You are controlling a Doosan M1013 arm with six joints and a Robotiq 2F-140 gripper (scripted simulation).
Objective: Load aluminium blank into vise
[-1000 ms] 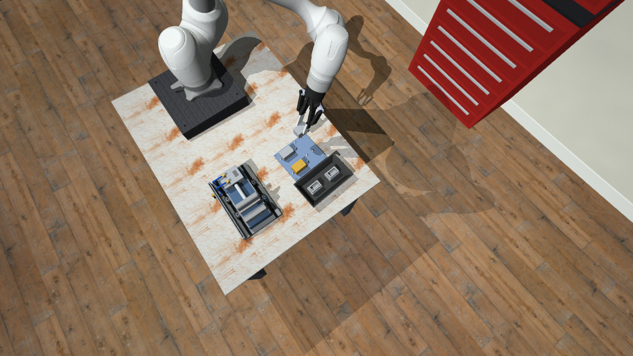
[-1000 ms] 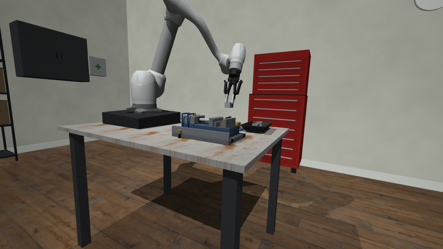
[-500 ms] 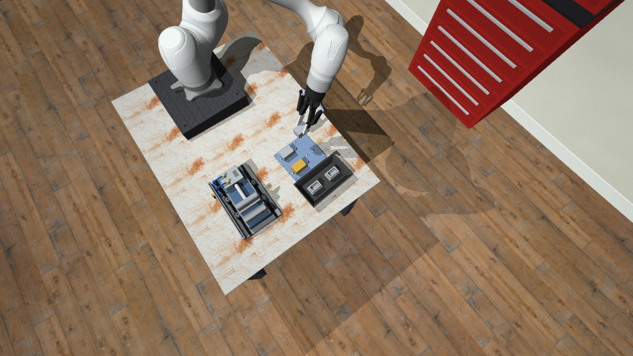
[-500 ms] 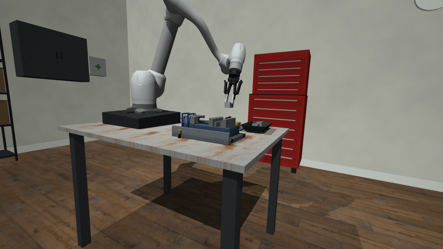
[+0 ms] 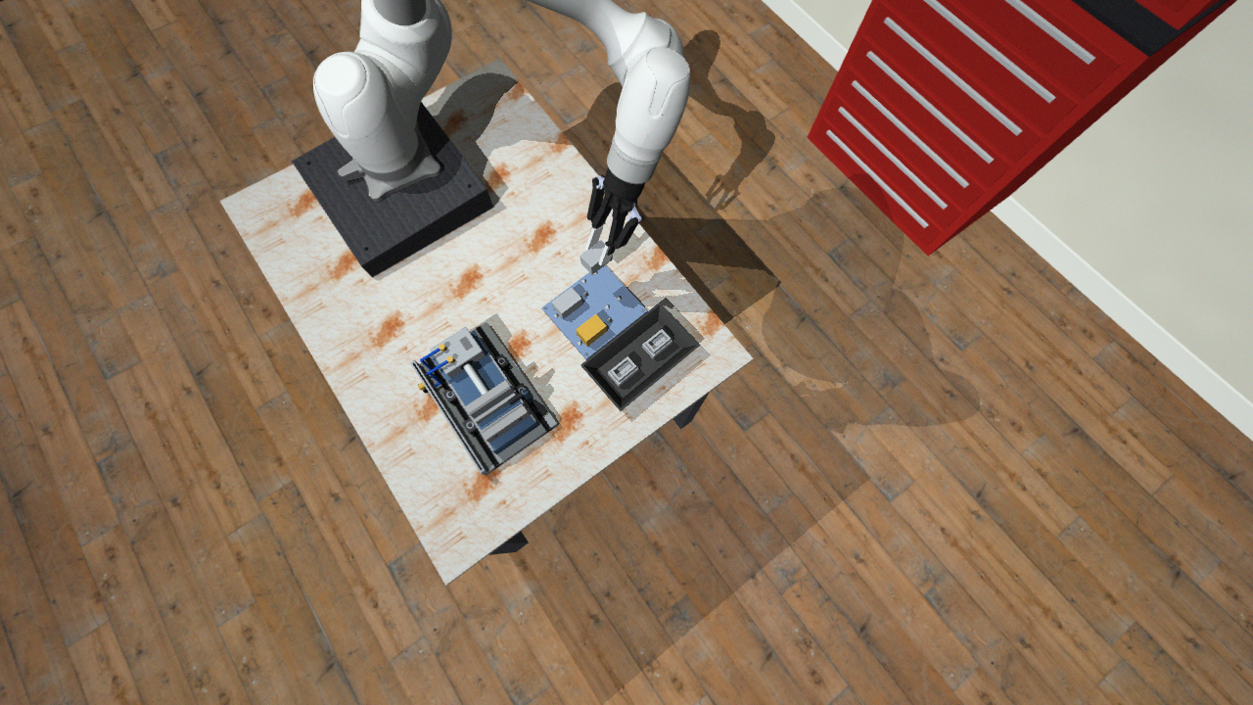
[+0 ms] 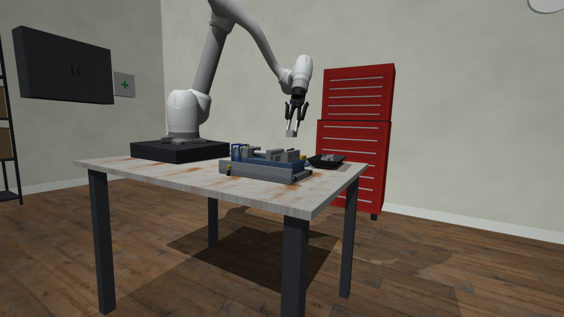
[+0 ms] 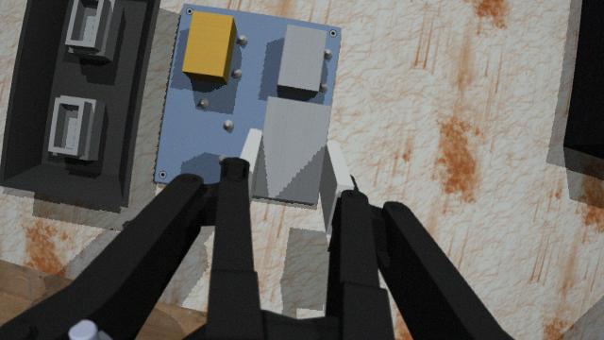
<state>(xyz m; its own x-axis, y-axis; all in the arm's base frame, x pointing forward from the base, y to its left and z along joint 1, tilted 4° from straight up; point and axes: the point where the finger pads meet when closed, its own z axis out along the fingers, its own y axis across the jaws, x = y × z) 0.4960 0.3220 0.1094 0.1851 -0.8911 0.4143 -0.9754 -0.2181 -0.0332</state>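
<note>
The infeed plate is 180 mm below my hand, 60 mm ahead of it and 50 mm to the right of it. The rest, counted from my hand: aluminium blank: 40 mm below, 10 mm to the right; then work stop: 300 mm to the right, 200 mm ahead, 90 mm below; then brass blank: 150 mm below, 110 mm ahead, 90 mm to the right.
</note>
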